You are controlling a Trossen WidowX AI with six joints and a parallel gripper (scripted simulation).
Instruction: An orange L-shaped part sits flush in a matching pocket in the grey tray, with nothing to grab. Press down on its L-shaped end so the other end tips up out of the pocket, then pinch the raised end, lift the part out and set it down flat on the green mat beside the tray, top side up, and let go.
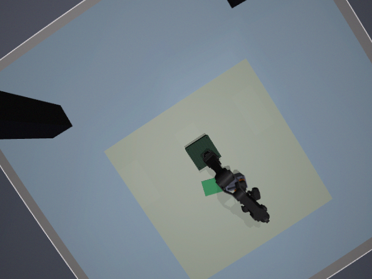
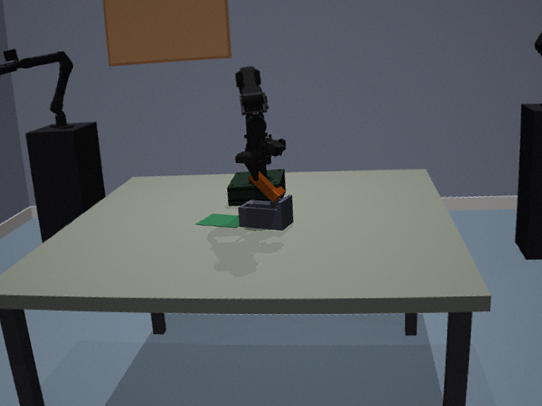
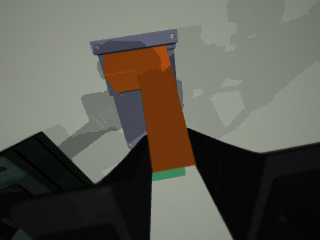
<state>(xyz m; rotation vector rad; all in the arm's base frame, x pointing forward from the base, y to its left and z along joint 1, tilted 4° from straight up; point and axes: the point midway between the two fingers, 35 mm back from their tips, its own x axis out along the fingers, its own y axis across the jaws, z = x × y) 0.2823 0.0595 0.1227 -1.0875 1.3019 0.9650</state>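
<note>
The green mat is 160 mm below my gripper tip, 140 mm to the right of it and 50 mm behind it. The rest, counted from my gripper tip: orange L-shaped part 40 mm to the left, 30 mm below, 10 mm behind.
</note>
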